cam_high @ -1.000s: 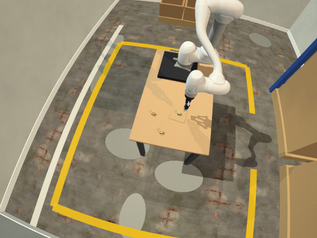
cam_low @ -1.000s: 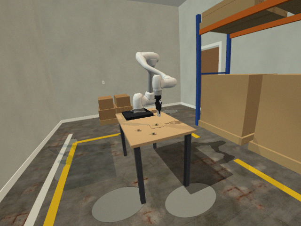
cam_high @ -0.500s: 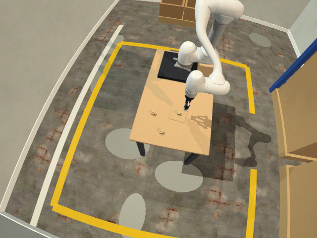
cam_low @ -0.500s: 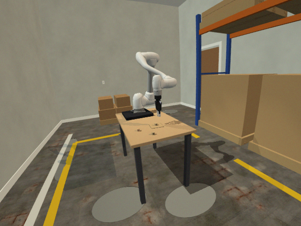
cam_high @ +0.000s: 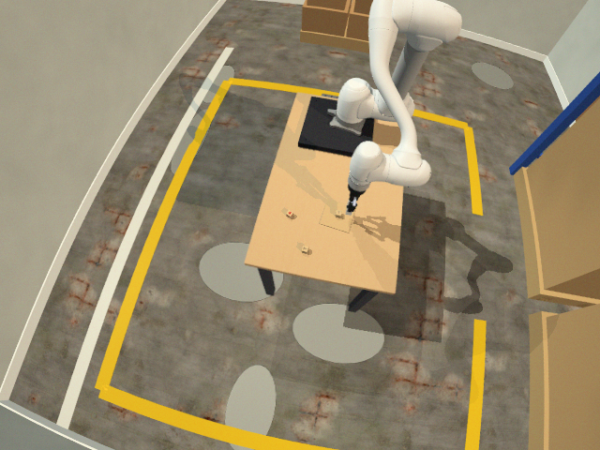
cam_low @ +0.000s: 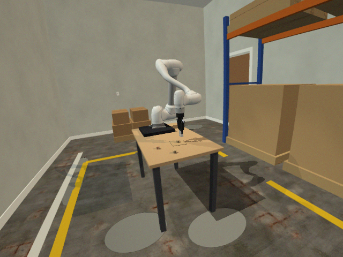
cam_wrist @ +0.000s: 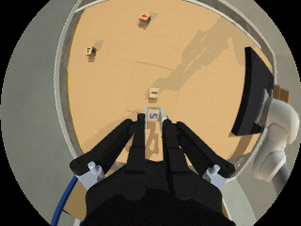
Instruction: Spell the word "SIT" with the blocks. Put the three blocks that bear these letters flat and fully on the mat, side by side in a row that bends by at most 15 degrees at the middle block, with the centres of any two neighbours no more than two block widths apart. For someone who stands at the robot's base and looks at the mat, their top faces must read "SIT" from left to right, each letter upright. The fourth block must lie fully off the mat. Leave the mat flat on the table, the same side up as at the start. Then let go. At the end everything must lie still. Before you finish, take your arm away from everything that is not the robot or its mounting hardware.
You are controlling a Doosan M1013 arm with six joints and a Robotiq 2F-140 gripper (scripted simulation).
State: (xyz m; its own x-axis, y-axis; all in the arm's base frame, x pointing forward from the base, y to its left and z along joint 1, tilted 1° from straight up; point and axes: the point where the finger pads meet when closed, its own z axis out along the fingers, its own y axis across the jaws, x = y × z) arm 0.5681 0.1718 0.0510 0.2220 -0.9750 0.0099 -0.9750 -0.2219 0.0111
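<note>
My hand is 90 mm above the tan mat, 40 mm to the left of it and 10 mm short of it. The rest, counted from my hand: tan block: 230 mm ahead, 120 mm to the right, 80 mm below.
</note>
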